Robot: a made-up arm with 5 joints. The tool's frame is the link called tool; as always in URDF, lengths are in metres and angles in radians.
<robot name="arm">
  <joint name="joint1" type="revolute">
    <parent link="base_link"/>
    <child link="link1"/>
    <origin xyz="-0.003 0.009 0.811" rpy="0 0 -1.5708"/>
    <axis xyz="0 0 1"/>
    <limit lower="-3.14" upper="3.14" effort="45" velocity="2.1"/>
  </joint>
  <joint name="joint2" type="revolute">
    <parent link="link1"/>
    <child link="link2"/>
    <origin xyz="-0.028 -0.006 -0.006" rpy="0 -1.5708 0"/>
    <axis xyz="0 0 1"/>
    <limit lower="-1.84" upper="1.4" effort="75" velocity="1.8"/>
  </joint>
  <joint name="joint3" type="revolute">
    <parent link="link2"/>
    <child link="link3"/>
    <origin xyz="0.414 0.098 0.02" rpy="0 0 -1.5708"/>
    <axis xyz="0 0 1"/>
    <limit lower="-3.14" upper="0.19" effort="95" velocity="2.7"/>
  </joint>
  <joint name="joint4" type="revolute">
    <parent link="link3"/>
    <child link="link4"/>
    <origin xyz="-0.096 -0.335 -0.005" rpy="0 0 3.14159"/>
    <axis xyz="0 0 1"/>
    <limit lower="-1.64" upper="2.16" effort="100" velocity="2.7"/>
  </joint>
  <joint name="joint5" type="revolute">
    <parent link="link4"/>
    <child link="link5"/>
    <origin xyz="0.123 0.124 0.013" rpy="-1.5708 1.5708 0"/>
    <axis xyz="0 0 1"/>
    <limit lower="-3.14" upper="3.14" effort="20" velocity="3.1"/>
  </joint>
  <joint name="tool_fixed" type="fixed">
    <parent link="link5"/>
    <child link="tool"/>
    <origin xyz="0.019 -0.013 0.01" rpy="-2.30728 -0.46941 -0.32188"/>
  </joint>
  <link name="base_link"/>
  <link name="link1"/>
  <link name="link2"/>
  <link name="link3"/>
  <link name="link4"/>
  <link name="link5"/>
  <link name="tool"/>
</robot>
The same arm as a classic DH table. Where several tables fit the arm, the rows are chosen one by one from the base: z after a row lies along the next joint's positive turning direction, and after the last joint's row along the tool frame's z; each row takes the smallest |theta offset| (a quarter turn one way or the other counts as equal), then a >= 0, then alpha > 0; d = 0 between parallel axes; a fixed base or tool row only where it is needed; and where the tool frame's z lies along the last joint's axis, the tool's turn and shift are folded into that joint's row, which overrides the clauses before.
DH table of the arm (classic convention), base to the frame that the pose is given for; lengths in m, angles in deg. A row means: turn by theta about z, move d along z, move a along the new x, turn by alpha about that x. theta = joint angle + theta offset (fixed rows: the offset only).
base (fixed): d 0; theta_offset -71.57; a -0.0095; alpha 0
joint1: d 0.805; theta_offset 71.57; a -0.006; alpha -90
joint2: d 0; theta_offset -76.68; a 0.4254; alpha 0
joint3: d 0; theta_offset -29.31; a -0.3485; alpha 0
joint4: d 0.056; theta_offset -74.01; a -0.123; alpha 90
joint5: d 0.1359; theta_offset 49.26; a -0.0229; alpha 126.8
tool (fixed): d 0.0032; theta_offset 145.6; a 0; alpha 0
Joint limits (deg, base to tool): -179.91..179.91 -105.42..80.21 -179.91..10.89 -93.97..123.76 -179.91..179.91

